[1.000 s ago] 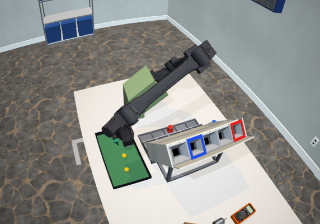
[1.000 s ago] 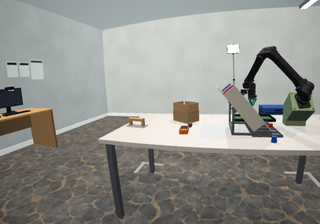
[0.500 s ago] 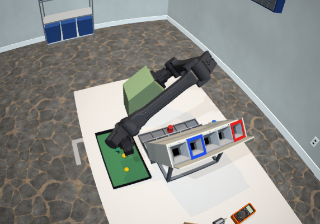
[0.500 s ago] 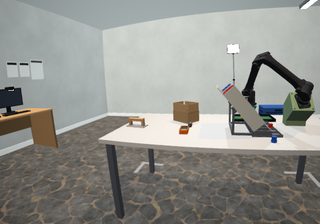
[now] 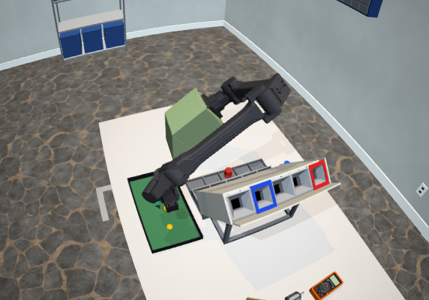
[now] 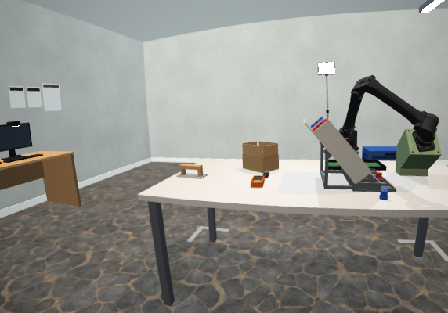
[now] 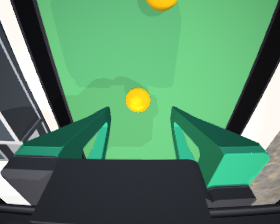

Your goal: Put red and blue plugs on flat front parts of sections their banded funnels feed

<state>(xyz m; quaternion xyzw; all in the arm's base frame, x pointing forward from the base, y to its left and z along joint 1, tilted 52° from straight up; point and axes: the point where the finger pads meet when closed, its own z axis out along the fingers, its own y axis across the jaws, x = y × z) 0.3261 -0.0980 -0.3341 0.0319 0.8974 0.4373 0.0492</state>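
The green tray is 40 mm below my hand, 10 mm to the right of it and 10 mm behind it. Also, from my hand: beige cover (310 mm to the left, 160 mm above, 110 mm ahead); then orange multimeter (590 mm ahead, 420 mm to the left, 30 mm below).
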